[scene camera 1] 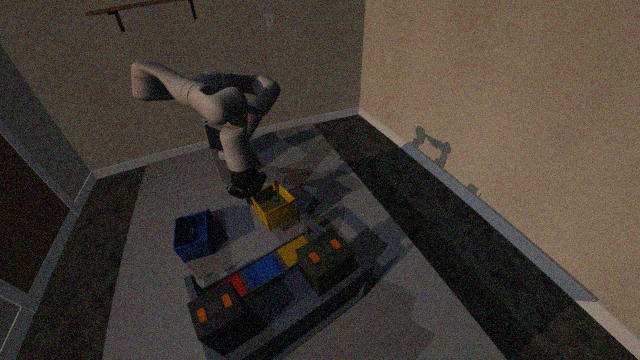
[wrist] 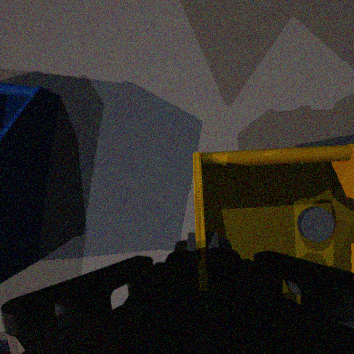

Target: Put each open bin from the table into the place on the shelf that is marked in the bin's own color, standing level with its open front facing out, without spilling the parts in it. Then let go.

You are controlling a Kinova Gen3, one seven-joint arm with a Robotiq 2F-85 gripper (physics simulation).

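Places are measured from the arm's base along level axes (x ahead, y up, z right), in millimetres.
Pixels of known places: gripper, fingertip midpoint: (scene camera 1: 252,203) (wrist: 202,247).
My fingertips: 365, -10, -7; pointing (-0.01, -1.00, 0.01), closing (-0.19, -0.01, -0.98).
Note:
Behind a point stands the place of what it marks, as x, y, z.
My gripper (scene camera 1: 253,196) @(365, -10, -7) (wrist: 202,247) @(365, -10, -7) is shut on the thin side wall of the yellow bin (scene camera 1: 280,214) @(466, 7, -71) (wrist: 275,156) @(305, -16, -43). The bin is roughly upright and looks held above the table, behind the shelf's yellow mark in the scene view. A round grey part (wrist: 316,224) @(347, -35, -84) shows inside it. The blue bin (scene camera 1: 196,246) @(435, -39, 192) (wrist: 22,92) @(274, -61, 162) stands apart on the table, left of my gripper, with parts in it. The shelf (scene camera 1: 306,299) @(728, 6, -44) has a red mark (scene camera 1: 238,284) @(574, -90, 105), a blue mark (scene camera 1: 262,270) @(560, -90, 30) and a yellow mark (scene camera 1: 291,250) @(532, -90, -69); no bin stands on the marks. The fingertips are dark.
Two dark boxes with orange patches stand on the shelf: one box (scene camera 1: 325,267) @(723, 101, -95) at the right near the yellow mark, the other box (scene camera 1: 220,312) @(739, 126, 108) at the left near the red mark. Walls stand behind and to the right. The light is dim, with strong shadows.

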